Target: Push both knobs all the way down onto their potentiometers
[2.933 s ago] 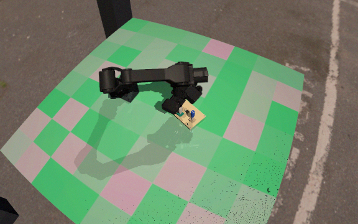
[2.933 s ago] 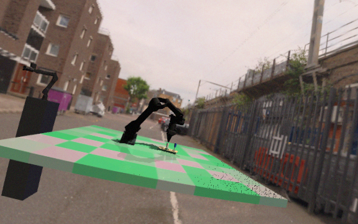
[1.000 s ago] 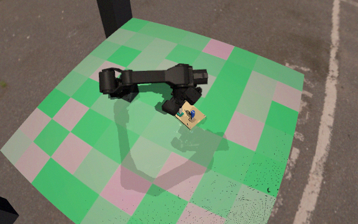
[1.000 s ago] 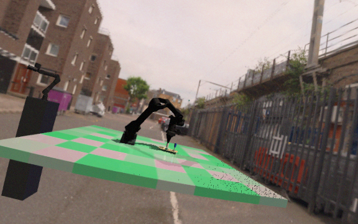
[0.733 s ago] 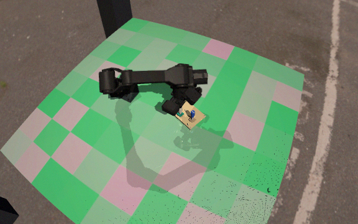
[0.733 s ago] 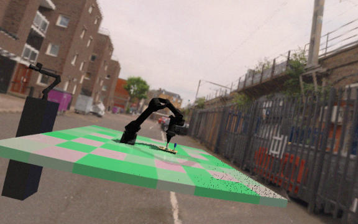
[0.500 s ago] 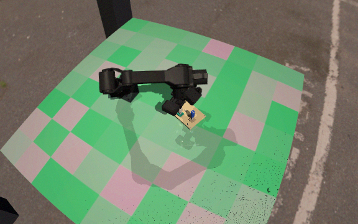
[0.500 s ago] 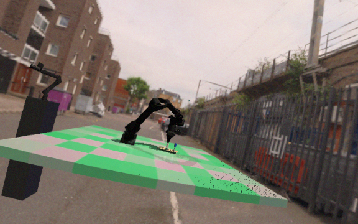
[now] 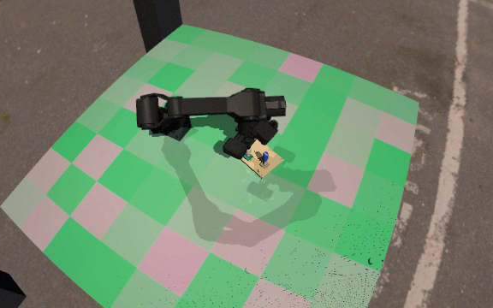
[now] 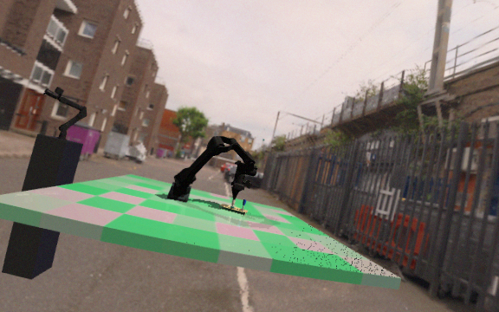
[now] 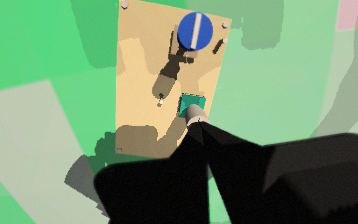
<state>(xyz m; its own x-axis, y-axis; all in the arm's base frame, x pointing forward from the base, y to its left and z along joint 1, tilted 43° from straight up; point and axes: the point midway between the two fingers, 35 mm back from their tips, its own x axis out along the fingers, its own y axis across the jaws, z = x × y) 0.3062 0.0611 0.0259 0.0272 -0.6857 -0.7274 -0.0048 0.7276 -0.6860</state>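
My gripper tip is 10 mm above the white knob. From my gripper tip the other things lie so: blue knob 60 mm ahead.
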